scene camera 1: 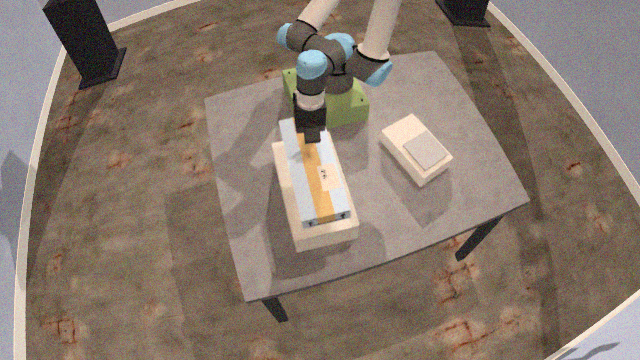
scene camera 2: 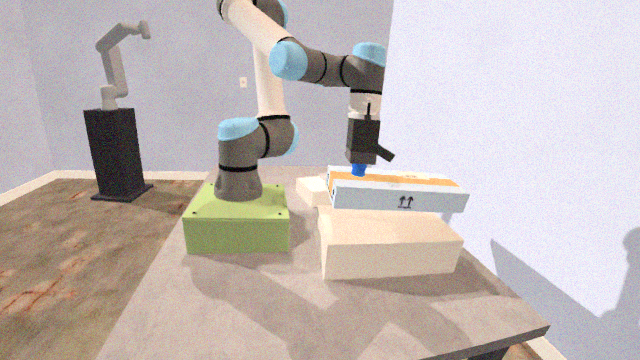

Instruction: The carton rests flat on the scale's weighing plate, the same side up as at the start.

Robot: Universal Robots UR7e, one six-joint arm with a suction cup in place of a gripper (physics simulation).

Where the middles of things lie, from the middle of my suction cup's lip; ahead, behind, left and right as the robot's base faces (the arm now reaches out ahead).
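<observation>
Relative to the carton [scene camera 2: 383, 190], my suction cup is 10 mm to the left, 100 mm short of it and 40 mm above it. Measured from my suction cup, the cream block [scene camera 2: 352, 244] is 100 mm ahead, 10 mm to the right and 190 mm below; the scale [scene camera 1: 408, 140] is 20 mm behind, 390 mm to the left and 210 mm below.
</observation>
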